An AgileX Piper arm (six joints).
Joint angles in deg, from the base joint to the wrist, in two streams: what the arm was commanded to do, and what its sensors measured. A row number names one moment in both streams.
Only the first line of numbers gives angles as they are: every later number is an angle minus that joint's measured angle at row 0.
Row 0, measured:
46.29 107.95 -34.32 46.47 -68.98 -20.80
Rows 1 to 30, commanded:
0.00 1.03 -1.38 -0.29 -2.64 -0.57
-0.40 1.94 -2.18 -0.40 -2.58 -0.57
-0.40 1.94 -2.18 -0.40 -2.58 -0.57
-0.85 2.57 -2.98 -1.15 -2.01 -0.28
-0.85 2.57 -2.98 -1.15 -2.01 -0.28
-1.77 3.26 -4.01 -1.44 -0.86 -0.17
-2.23 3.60 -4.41 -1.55 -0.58 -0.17
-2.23 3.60 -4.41 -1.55 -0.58 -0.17
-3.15 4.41 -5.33 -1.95 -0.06 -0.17
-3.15 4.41 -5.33 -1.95 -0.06 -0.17
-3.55 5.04 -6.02 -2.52 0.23 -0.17
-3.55 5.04 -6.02 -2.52 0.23 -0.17
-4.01 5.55 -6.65 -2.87 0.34 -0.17
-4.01 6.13 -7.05 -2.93 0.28 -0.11
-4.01 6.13 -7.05 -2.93 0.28 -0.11
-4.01 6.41 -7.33 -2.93 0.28 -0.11
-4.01 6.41 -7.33 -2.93 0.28 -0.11
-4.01 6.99 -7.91 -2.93 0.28 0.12
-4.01 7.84 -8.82 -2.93 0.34 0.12
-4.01 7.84 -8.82 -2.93 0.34 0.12
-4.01 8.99 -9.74 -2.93 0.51 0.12
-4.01 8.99 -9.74 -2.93 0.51 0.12
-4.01 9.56 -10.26 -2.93 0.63 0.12
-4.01 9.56 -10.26 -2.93 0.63 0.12
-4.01 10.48 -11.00 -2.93 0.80 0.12
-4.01 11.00 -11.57 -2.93 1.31 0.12
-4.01 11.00 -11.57 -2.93 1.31 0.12
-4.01 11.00 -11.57 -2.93 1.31 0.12
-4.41 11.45 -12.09 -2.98 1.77 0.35
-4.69 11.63 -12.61 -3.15 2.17 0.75
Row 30, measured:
-4.06 11.34 -11.52 -2.58 1.83 0.29
